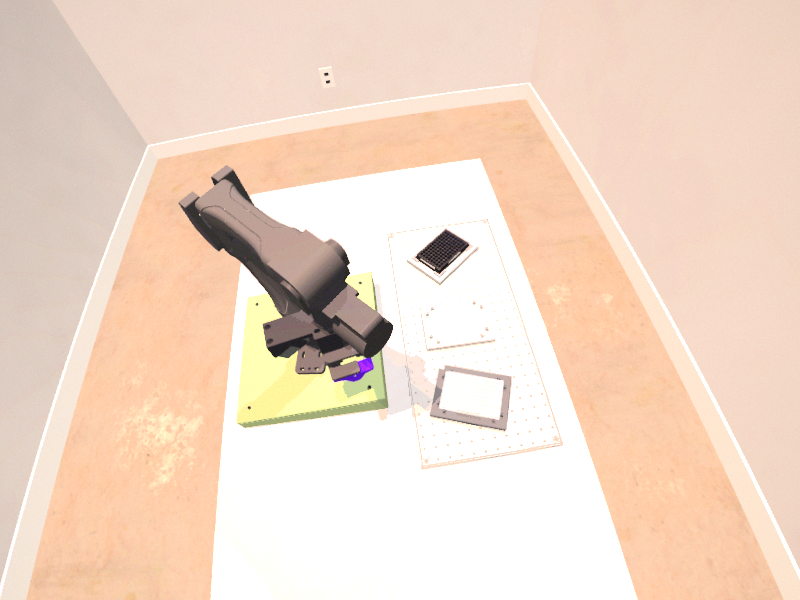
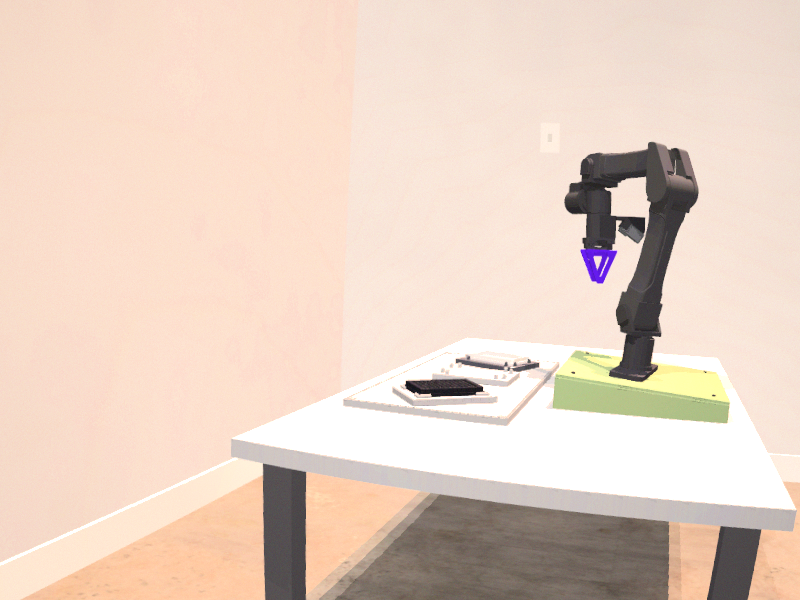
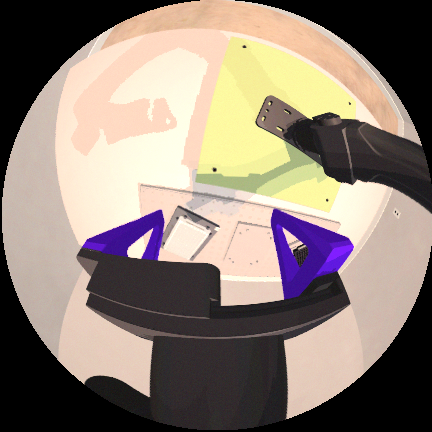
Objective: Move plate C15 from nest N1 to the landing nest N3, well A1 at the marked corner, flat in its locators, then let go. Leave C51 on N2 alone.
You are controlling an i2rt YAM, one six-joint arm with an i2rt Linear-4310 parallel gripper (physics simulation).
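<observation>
A black well plate (image 1: 443, 249) (image 2: 443, 386) (image 3: 300, 255) rests on a white nest (image 1: 440, 278) (image 2: 445, 400). A white plate (image 1: 472, 393) (image 2: 496, 359) (image 3: 186, 239) lies in a dark grey nest (image 1: 470, 420) (image 3: 199, 221) at the board's other end. Between them is an empty white nest (image 1: 460, 344) (image 2: 474, 374) (image 3: 247, 245) with small pegs. No labels or marked corner are readable, so I cannot tell which plate is C15. My gripper (image 2: 598, 281) (image 3: 217, 214) is open and empty, high above the green base, to the side of the nests.
The nests stand on a perforated board (image 1: 536, 419) (image 3: 160, 195) on the white table (image 1: 387, 516) (image 2: 516, 458). The yellow-green base block (image 1: 310, 400) (image 2: 639, 403) (image 3: 310, 90) under the arm stands beside the board. The arm's upright link rises from that block.
</observation>
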